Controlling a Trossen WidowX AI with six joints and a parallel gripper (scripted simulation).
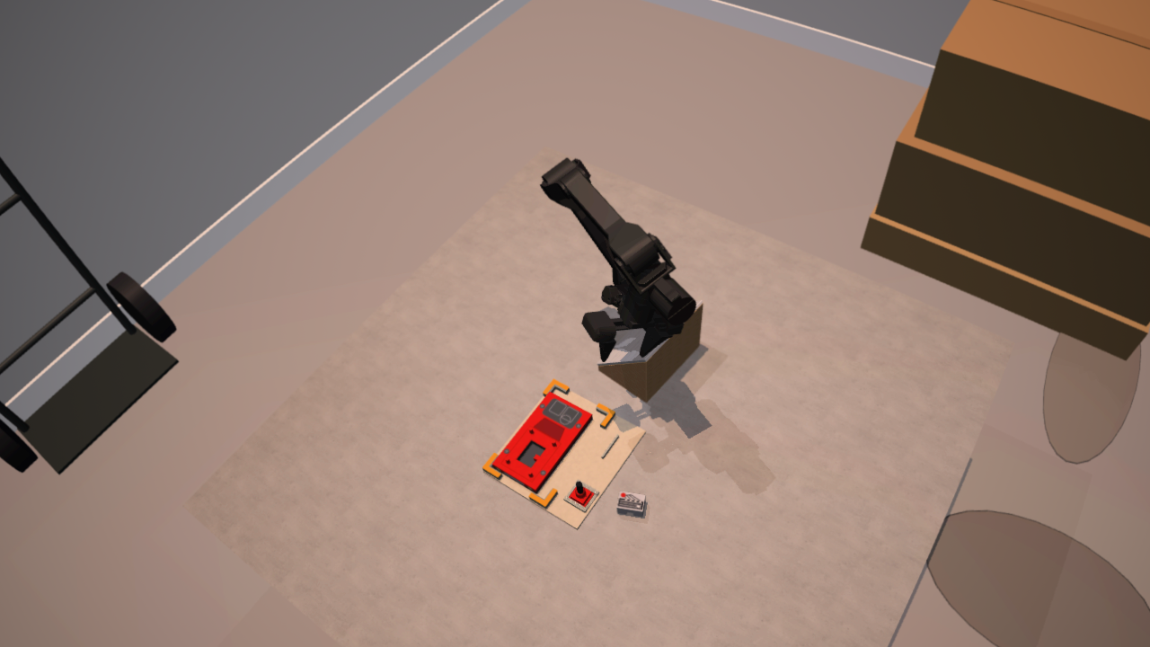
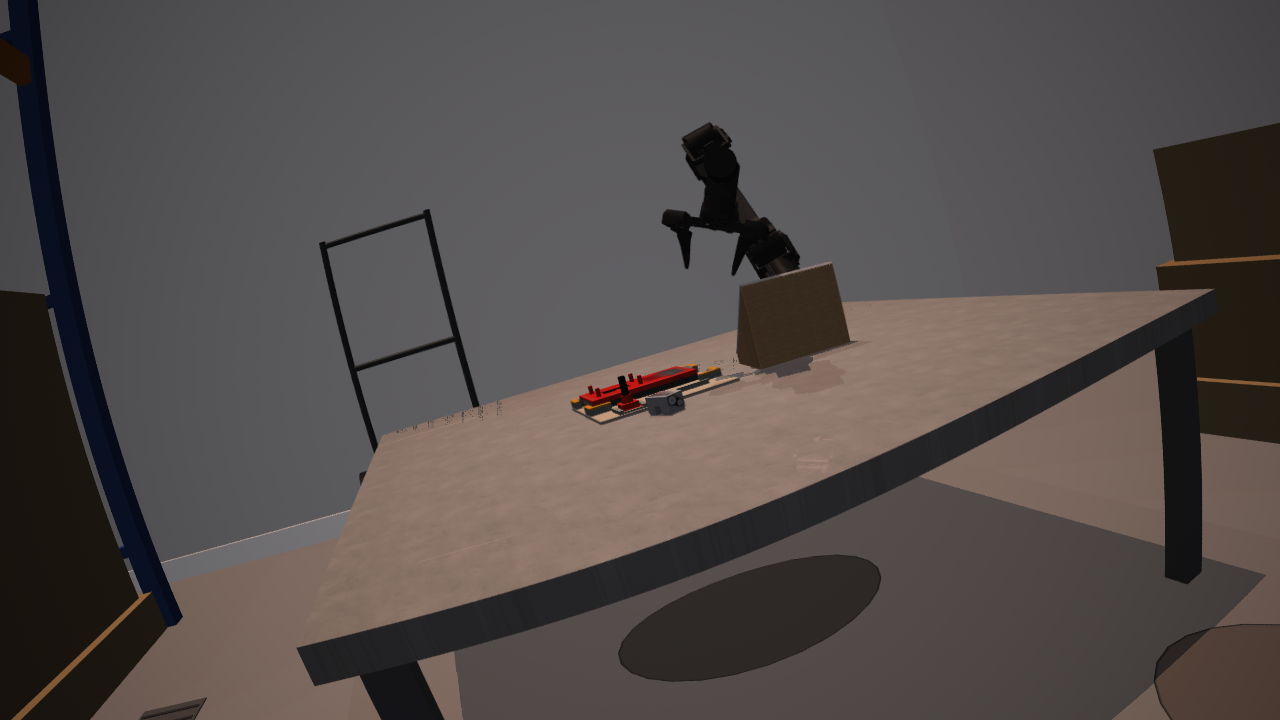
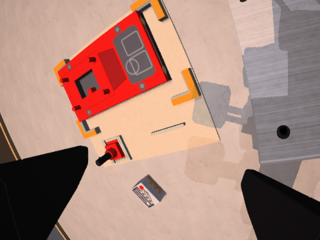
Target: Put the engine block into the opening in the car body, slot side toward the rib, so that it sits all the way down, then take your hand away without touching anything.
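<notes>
Now: the engine block 18 cm below my gripper tip, 17 cm ahead of it and 15 cm to the left of it. Round my gripper tip: small base 21 cm ahead, 15 cm below, 6 cm to the left.
</notes>
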